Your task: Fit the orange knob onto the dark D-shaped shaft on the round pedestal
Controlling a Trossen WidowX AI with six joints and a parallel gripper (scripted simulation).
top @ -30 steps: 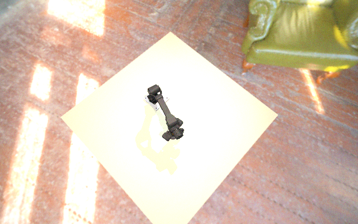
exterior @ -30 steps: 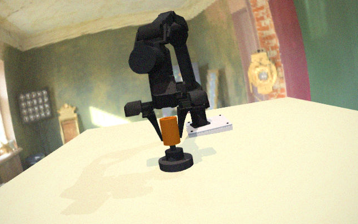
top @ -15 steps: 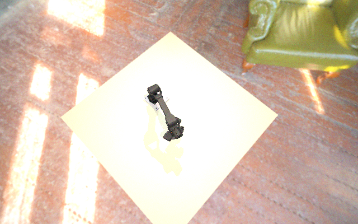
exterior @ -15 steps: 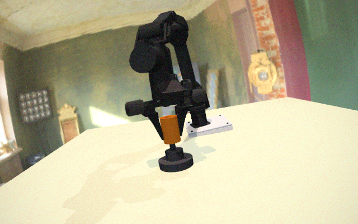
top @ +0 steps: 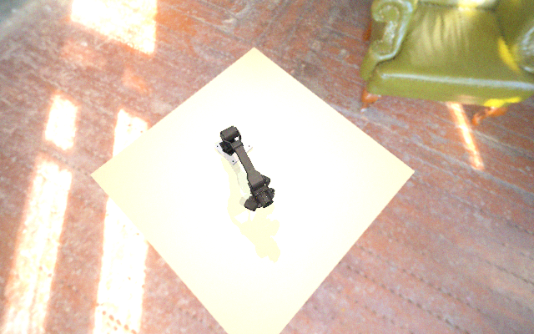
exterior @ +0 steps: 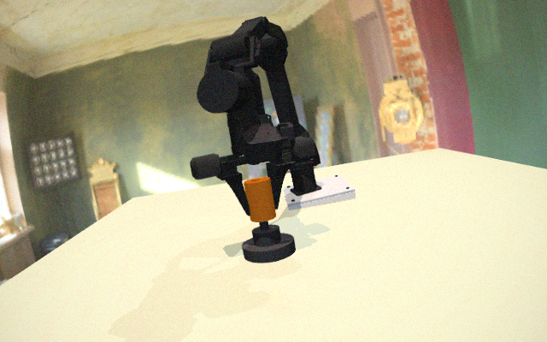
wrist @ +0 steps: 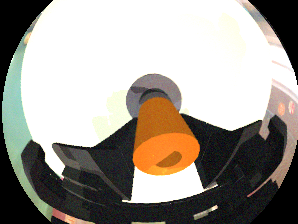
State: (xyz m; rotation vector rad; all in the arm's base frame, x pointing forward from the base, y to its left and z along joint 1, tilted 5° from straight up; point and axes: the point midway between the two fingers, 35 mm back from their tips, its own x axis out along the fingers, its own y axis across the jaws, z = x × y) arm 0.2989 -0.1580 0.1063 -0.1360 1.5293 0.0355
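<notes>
The orange knob is 20 mm above my gripper tip. From my gripper tip the other things lie so: dark pedestal 40 mm below.
</notes>
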